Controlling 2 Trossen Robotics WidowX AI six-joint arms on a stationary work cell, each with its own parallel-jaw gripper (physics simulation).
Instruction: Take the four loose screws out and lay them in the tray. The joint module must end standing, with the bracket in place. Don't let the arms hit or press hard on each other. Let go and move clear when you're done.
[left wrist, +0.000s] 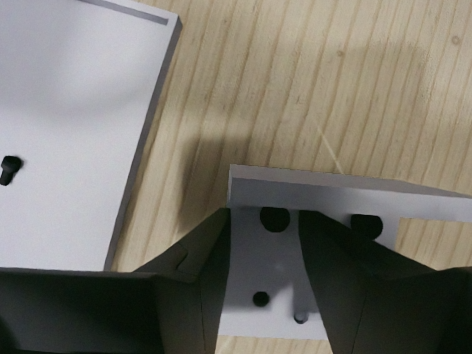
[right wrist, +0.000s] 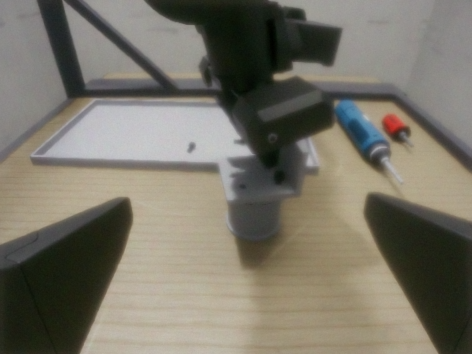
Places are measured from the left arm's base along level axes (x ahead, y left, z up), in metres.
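Pixels of known places: left gripper, fingertip midpoint: (left wrist: 264, 219) (right wrist: 266, 159); right gripper, fingertip midpoint: (right wrist: 249, 206).
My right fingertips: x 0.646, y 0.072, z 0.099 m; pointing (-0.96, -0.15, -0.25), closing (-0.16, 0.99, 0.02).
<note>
For each thing: its middle in the pictures, then the offset to it from my right fingertips. "spot": a spot on its surface instead.
- grey joint module, body centre: (right wrist: 254, 199) dx -0.153, dy -0.005, dz -0.130 m
- light grey L-shaped bracket, body centre: (left wrist: 323, 280) (right wrist: 257, 159) dx -0.153, dy -0.005, dz -0.078 m
- head, surface spot: (right wrist: 279, 176) spot: dx -0.137, dy +0.018, dz -0.085 m
- white tray, body centre: (right wrist: 183, 129) dx -0.342, dy -0.142, dz -0.154 m
- dark small piece, body centre: (left wrist: 8, 171) (right wrist: 239, 141) dx -0.316, dy -0.042, dz -0.153 m
- blue screwdriver, body centre: (right wrist: 366, 137) dx -0.342, dy +0.160, dz -0.142 m
- small red screwdriver, body centre: (right wrist: 399, 132) dx -0.385, dy +0.229, dz -0.147 m
- dark frame bar, surface spot: (right wrist: 120, 45) spot: dx -0.490, dy -0.311, dz -0.051 m
The grey joint module (right wrist: 255, 219) stands upright with the light grey L-shaped bracket (left wrist: 250, 260) (right wrist: 262, 192) on top. Two black screw heads (left wrist: 275, 220) (left wrist: 366, 226) show beside the bracket's upright wall; one head (right wrist: 279, 176) shows in the right wrist view. Two small round holes are in the plate's other part. My left gripper (left wrist: 264, 219) (right wrist: 266, 159) is partly open, its fingertips either side of one head, holding nothing. The white tray (left wrist: 75, 200) (right wrist: 125, 125) holds a black screw (left wrist: 11, 167) (right wrist: 191, 147) and another dark small piece (right wrist: 240, 141), partly hidden. My right gripper (right wrist: 249, 206) is wide open and empty.
A blue screwdriver (right wrist: 361, 129) and a small red screwdriver (right wrist: 395, 126) lie at the right back in the right wrist view. A dark frame bar (right wrist: 120, 45) slants at the back left. The left arm reaches down over the module.
</note>
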